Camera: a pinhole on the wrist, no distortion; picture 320 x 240 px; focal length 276.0 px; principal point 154.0 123.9 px. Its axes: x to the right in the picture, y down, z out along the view. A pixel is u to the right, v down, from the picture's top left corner.
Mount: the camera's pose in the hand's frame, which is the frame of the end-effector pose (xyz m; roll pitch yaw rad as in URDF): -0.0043 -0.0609 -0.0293 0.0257 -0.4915 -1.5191
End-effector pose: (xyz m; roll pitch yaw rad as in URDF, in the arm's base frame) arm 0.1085 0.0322 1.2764 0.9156 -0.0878 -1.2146
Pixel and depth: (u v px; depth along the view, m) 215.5 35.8 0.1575
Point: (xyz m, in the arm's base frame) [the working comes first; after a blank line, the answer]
In the camera's frame: 0.0351 -0.0503 0.1575

-0.0193 0.0548 1.3303
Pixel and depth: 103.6 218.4 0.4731
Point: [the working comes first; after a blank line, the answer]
In the camera's frame: -0.0864 0.1620 0.4731

0.0220 -0.0995 1.6963
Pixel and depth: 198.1 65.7 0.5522
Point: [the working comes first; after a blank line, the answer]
In the camera's frame: 0.0882 -0.1164 0.5522

-0.2577 0.0858 1.6546
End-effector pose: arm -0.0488 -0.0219 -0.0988 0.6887 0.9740 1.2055
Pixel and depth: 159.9 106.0 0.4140
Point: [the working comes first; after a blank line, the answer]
In the camera's frame: 0.0089 -0.0269 0.4140

0.1534 0.1716 0.1352
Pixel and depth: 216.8 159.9 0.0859
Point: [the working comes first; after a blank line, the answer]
In the camera's frame: 0.0195 0.0112 0.0859

0.0176 -0.0278 -0.0906
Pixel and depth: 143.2 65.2 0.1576
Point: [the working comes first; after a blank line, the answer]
In the camera's frame: -0.0062 -0.0335 0.1576

0.0203 0.0057 -0.0090
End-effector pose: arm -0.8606 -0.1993 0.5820 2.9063 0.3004 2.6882
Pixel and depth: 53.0 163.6 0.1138
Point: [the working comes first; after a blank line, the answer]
In the camera's frame: -0.0416 0.0164 0.1138

-0.8347 -0.1657 0.5394
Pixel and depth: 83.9 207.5 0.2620
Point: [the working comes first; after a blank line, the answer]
In the camera's frame: -0.0665 0.0794 0.2620

-0.8032 -0.0465 0.4329
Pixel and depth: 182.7 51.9 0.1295
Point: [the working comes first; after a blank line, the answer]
In the camera's frame: 0.0135 -0.0338 0.1295

-0.7954 -0.2228 0.5079
